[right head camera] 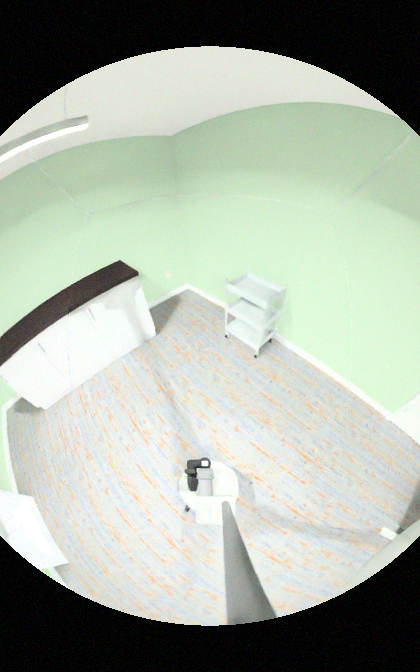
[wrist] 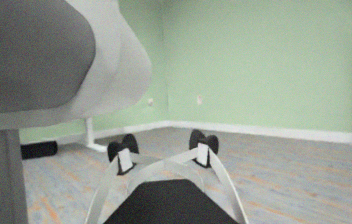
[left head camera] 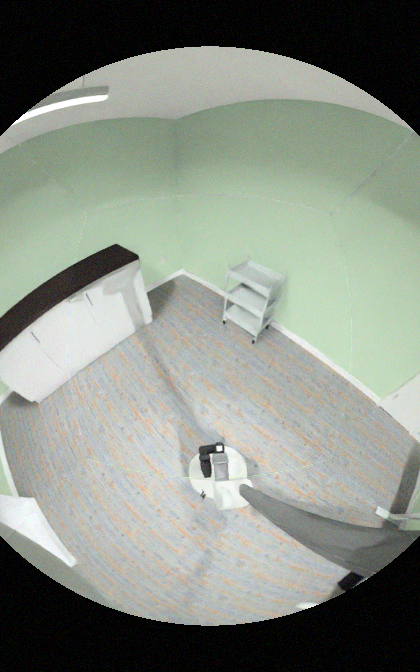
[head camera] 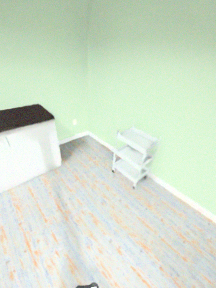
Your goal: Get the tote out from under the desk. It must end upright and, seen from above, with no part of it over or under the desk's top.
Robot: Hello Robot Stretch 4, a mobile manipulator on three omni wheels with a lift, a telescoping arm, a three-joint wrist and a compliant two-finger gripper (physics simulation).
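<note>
My gripper is open in the wrist view, with its two dark fingertips well apart and nothing between them. A black object lies low on the floor; it may be the tote, but too little of it shows to tell. In the wrist view it is left of and beyond my fingers, beside a white leg with a floor foot, which looks like part of the desk. In the left head view a similar white foot shows at the lower right. The desk's top cannot be clearly made out.
A white three-shelf cart stands by the wall. A white cabinet with a dark top is at the left. A white surface shows at the lower left. A large grey-and-white shape fills the wrist view's upper left.
</note>
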